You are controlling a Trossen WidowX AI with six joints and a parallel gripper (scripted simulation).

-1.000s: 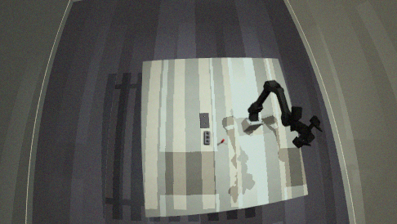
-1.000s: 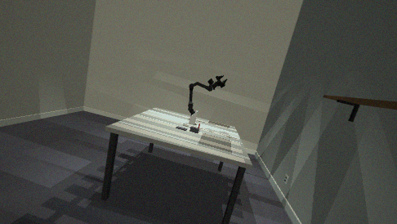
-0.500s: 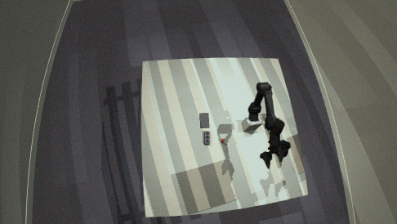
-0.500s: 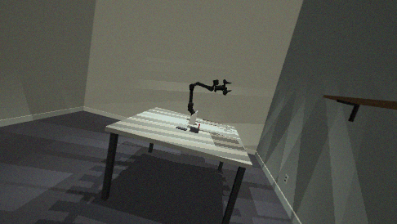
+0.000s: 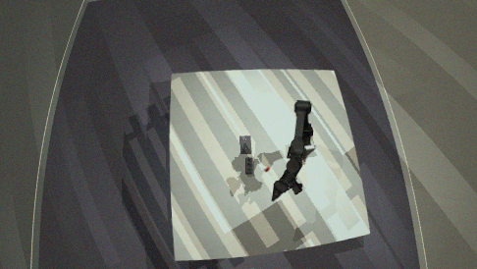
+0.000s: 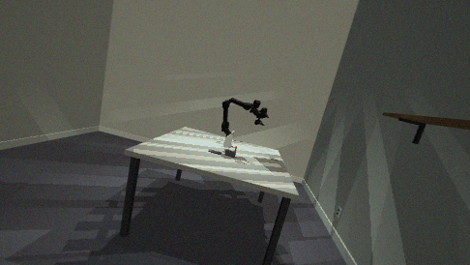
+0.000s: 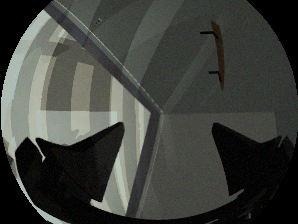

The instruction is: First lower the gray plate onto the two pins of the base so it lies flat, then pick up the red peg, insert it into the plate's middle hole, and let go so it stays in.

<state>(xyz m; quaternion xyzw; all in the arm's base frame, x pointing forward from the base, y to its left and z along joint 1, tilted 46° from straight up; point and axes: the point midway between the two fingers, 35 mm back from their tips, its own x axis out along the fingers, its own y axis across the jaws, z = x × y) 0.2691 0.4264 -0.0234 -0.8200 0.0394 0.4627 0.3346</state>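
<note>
Now: gripper tip 50 mm short of the gray plate, 260 mm to the left of it and 360 mm above it. Round my gripper tip: red peg 60 mm behind, 220 mm to the right, 360 mm below.
</note>
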